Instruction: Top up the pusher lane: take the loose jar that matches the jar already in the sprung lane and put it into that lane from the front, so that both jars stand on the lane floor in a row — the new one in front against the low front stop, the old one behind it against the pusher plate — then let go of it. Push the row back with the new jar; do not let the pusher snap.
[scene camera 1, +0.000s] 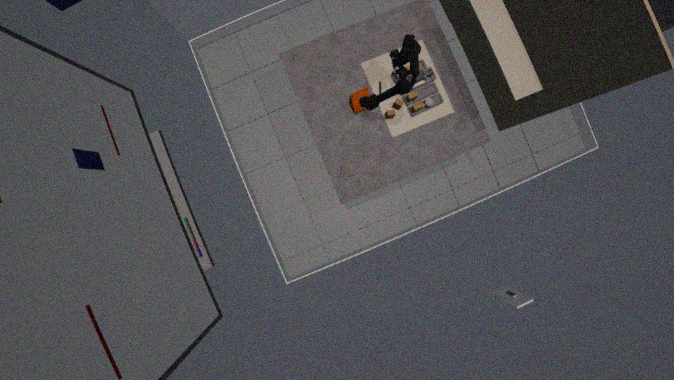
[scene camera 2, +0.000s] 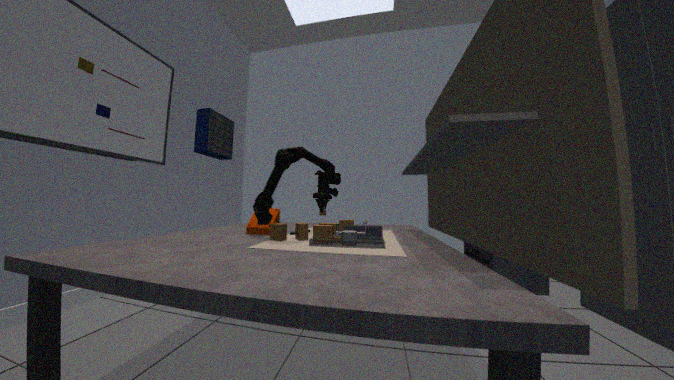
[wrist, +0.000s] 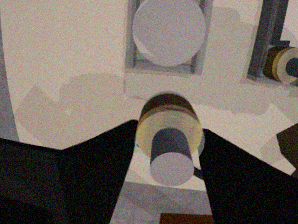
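A jar (wrist: 169, 137) is being carried by the gripper (wrist: 168, 131).
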